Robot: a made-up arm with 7 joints.
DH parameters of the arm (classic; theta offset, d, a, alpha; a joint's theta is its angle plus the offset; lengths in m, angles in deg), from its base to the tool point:
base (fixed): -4.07 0 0 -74.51
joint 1: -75.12 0.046 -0.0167 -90
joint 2: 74 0 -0.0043 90
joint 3: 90 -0.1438 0.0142 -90
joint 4: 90 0.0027 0.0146 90
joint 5: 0 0.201 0 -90
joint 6: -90 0 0.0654 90
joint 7: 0 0 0 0
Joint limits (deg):
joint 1: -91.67..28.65
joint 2: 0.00..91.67
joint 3: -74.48..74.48
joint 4: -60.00..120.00
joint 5: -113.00..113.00
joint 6: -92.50..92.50
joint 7: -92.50..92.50
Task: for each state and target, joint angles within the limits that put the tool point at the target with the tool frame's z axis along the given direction. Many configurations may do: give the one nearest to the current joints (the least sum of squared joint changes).
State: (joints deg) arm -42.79 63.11 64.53 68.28 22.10 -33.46 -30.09
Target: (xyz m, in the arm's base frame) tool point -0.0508 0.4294 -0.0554 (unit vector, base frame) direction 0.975 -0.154 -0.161
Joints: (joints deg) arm -17.30 91.67 24.94 119.13 41.81 -27.25 -30.09
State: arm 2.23 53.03 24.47 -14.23 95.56 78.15 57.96
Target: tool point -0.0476 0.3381 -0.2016 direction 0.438 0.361 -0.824
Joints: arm 25.98 29.73 31.85 33.33 80.55 64.32 57.96
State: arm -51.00 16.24 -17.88 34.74 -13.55 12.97 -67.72
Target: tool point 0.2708 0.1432 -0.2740 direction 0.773 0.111 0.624
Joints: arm -27.49 23.72 -1.00 39.97 -25.79 26.57 -67.72
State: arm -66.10 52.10 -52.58 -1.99 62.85 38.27 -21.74
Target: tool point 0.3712 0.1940 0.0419 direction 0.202 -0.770 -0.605
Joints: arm -76.16 69.34 -44.11 38.87 49.84 2.99 -21.74
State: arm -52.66 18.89 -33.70 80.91 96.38 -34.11 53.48
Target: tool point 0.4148 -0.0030 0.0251 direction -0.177 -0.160 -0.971
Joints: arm -91.59 28.66 -35.81 54.04 112.56 -19.00 53.48
